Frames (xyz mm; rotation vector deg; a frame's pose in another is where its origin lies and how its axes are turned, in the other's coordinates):
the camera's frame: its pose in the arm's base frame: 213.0 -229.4 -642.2 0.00 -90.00 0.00
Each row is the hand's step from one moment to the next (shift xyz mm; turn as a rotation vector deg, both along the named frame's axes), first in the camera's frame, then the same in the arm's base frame.
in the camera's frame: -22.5 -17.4 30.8 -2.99 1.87 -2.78
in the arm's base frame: -30.8 -17.4 -22.5 2.78 1.87 -2.99
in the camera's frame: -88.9 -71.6 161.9 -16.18 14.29 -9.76
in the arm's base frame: -161.9 -71.6 -88.9 9.76 14.29 -16.18
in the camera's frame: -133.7 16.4 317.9 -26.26 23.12 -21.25
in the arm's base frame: -317.9 16.4 -133.7 21.25 23.12 -26.26
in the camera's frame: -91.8 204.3 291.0 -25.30 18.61 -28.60
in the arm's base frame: -291.0 204.3 -91.8 28.60 18.61 -25.30
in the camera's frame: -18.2 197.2 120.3 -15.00 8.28 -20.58
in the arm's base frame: -120.3 197.2 -18.2 20.58 8.28 -15.00
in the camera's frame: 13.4 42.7 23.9 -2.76 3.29 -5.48
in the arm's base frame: -23.9 42.7 13.4 5.48 3.29 -2.76
